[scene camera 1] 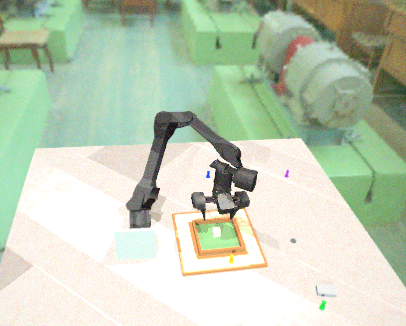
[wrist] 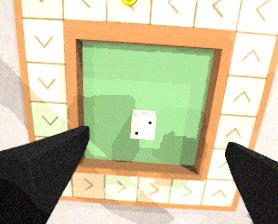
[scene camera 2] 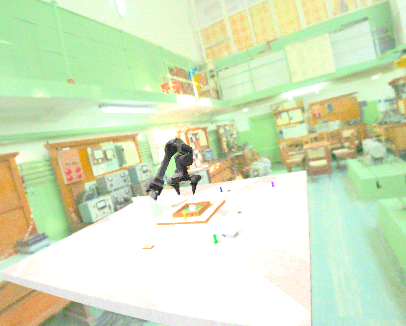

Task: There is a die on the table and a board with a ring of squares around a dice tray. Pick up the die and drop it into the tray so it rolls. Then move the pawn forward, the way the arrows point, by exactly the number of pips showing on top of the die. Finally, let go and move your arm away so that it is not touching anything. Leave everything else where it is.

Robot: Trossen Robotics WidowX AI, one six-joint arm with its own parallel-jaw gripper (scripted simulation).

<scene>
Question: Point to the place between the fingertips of my gripper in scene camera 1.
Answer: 217, 219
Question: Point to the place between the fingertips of my gripper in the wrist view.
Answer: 157, 140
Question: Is my gripper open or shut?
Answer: Open.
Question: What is my gripper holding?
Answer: Nothing.
</scene>
